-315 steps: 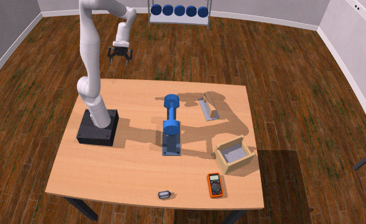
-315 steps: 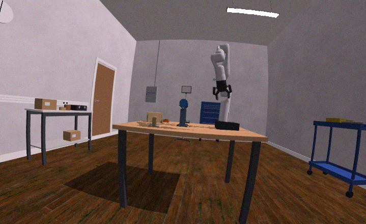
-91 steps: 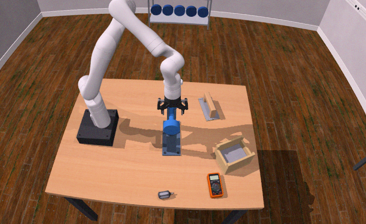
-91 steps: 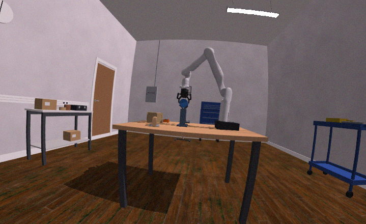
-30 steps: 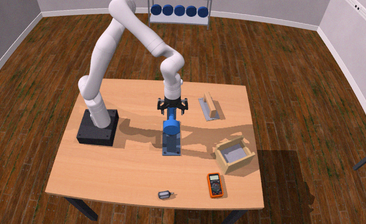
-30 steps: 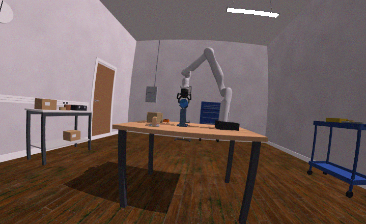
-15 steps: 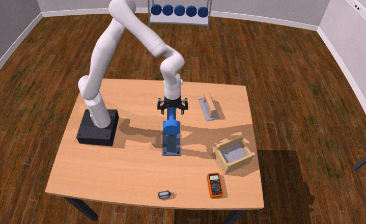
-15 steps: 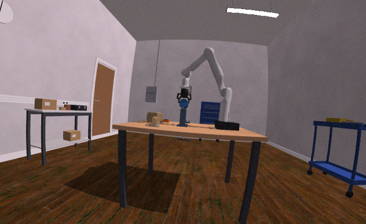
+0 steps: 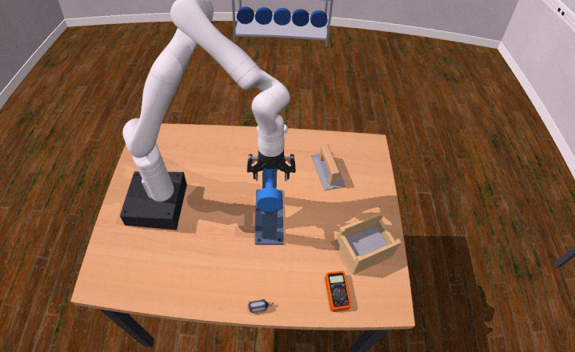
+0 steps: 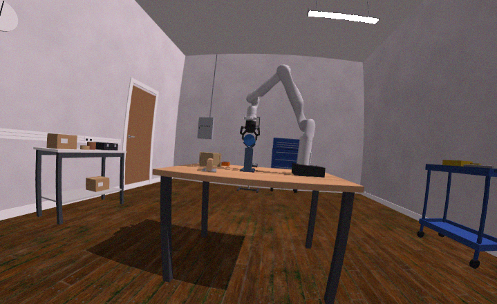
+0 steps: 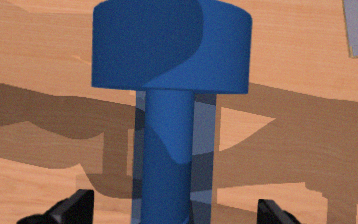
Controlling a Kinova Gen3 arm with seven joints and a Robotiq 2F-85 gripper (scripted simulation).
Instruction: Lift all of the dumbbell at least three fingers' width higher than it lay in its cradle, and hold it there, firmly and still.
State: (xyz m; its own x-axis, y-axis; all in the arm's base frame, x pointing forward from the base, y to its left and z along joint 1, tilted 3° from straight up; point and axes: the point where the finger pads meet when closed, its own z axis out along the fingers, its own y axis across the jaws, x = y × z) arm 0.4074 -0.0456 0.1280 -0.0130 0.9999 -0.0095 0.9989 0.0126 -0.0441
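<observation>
The blue dumbbell lies right at my hand. Round my hand: dark grey-blue cradle 13 cm below; wooden box 33 cm ahead, 14 cm to the right, 17 cm below.
</observation>
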